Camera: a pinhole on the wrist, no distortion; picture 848 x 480 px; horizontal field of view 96.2 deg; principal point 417.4 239.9 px. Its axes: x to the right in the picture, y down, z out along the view. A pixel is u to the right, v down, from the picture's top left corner.
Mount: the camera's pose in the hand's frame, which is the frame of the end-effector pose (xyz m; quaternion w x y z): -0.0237 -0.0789 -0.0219 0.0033 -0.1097 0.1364 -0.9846
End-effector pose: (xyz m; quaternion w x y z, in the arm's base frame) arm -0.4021 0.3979 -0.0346 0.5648 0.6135 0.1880 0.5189
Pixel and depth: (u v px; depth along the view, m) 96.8 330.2 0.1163
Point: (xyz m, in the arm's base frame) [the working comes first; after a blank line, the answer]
In the camera's frame: -0.0980 0.0276 0.1163

-0.2672 0.4863 -0.1014
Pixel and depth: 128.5 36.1 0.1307
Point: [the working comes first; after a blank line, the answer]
In the camera's frame: -0.0993 -0.0700 0.1307

-0.2631 0.4457 -0.0116
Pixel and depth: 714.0 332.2 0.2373
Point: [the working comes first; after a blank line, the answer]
In the camera's frame: 0.1850 0.0576 0.2373

-0.1984 0.2195 -0.2420
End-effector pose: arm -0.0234 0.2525 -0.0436 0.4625 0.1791 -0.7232 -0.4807
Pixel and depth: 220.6 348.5 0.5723
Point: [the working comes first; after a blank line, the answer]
In the camera's frame: -0.2961 0.1634 0.5723

-0.6324 0.0177 -0.2230
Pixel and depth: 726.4 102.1 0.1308
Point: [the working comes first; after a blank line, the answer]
In the camera's frame: 0.1062 -0.0474 0.1308

-0.1019 0.3595 -0.1694
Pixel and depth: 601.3 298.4 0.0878
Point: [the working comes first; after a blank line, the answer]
In the camera's frame: 0.0424 0.0135 0.0878

-0.0771 0.2647 -0.1746
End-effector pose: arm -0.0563 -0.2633 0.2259 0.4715 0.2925 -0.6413 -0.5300
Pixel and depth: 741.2 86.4 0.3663
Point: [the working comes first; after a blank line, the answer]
In the camera's frame: 0.3118 -0.1478 0.3663

-0.3601 0.1120 0.1124
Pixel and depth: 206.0 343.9 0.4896
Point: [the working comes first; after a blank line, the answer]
In the camera's frame: -0.2721 0.1338 0.4896

-0.5437 -0.5143 0.0153
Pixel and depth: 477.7 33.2 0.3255
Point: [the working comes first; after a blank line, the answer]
In the camera's frame: 0.0516 -0.1769 0.3255

-0.3695 -0.1250 0.2305
